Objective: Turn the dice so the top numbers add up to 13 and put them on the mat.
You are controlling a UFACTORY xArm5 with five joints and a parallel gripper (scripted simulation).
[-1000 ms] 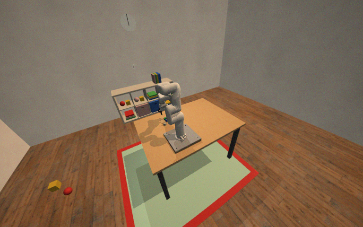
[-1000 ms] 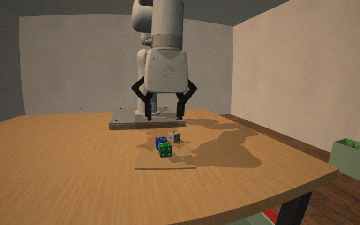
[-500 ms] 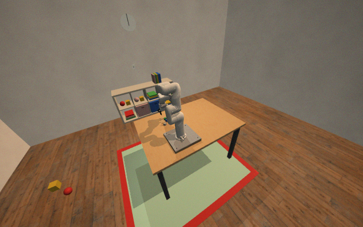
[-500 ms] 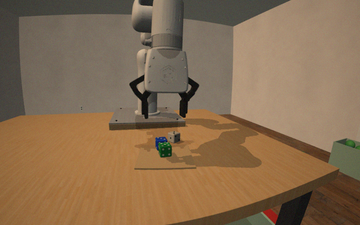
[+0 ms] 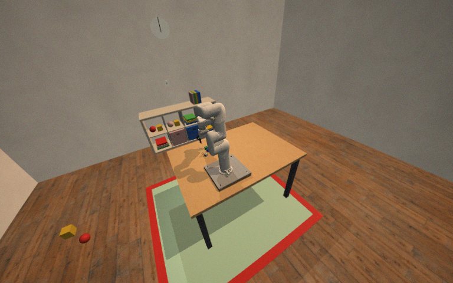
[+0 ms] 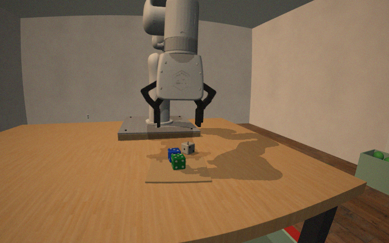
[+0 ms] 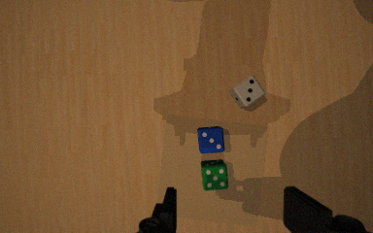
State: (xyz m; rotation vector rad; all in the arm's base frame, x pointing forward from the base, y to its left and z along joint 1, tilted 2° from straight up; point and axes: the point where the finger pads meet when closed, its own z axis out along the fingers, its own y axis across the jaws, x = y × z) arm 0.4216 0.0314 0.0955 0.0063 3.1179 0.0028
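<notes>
Now: the white die 10 cm behind my hand, 4 cm to the left of it and 10 cm below it. Round my hand: green die 10 cm below; blue die 4 cm behind, 1 cm to the right, 10 cm below; tan mat 11 cm below.
</notes>
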